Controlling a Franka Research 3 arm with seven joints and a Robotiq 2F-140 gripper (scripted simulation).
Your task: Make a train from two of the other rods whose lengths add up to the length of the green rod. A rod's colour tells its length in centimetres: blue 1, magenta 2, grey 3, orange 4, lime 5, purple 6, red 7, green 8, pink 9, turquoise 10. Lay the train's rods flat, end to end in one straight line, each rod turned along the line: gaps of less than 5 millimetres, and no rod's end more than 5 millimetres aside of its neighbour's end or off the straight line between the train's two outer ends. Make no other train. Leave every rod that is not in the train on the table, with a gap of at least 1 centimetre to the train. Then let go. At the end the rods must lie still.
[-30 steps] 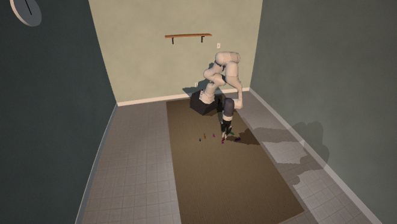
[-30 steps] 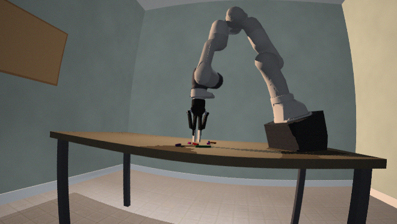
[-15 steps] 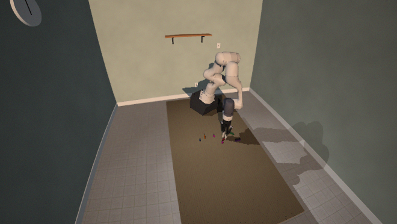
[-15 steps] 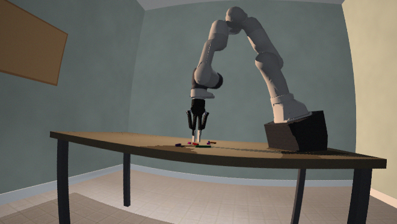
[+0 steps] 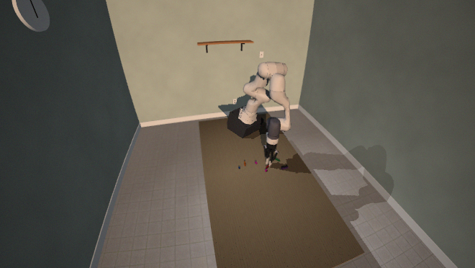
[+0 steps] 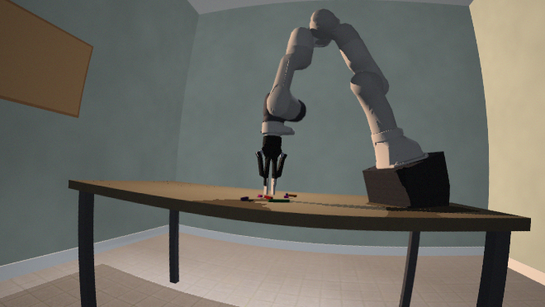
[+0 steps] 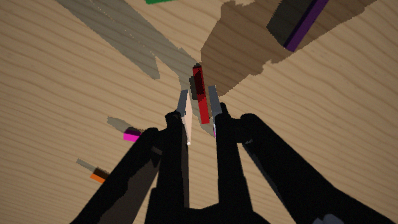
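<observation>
The red rod is 50 mm below my hand. Round my hand: orange rod 30 mm behind, 200 mm to the right, 50 mm below; then purple rod 40 mm ahead, 130 mm to the left, 50 mm below; then green rod 70 mm behind, 80 mm to the left, 50 mm below.
</observation>
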